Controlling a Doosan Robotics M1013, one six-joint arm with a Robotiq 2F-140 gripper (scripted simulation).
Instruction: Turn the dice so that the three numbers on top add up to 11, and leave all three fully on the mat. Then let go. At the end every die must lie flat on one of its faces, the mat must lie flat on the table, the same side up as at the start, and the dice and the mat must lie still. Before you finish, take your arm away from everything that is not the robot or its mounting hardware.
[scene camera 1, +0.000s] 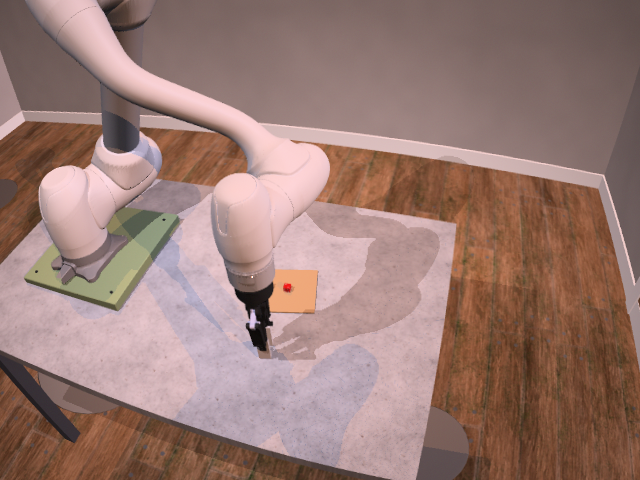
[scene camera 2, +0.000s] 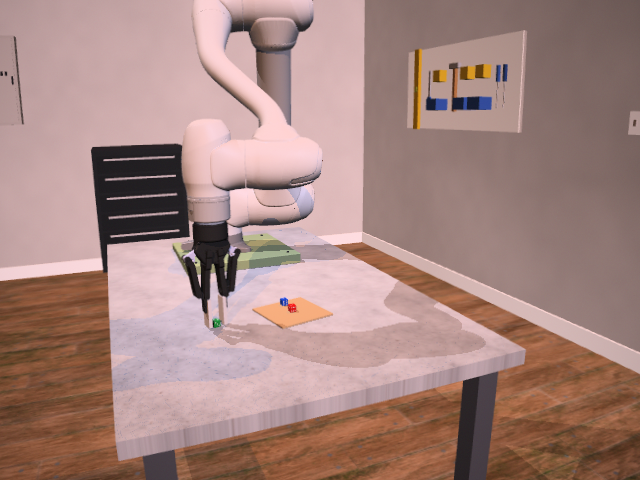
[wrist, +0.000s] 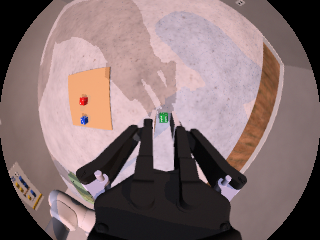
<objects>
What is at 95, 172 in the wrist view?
The gripper.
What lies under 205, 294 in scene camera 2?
The gripper.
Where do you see the gripper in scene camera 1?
At 266, 350
</objects>
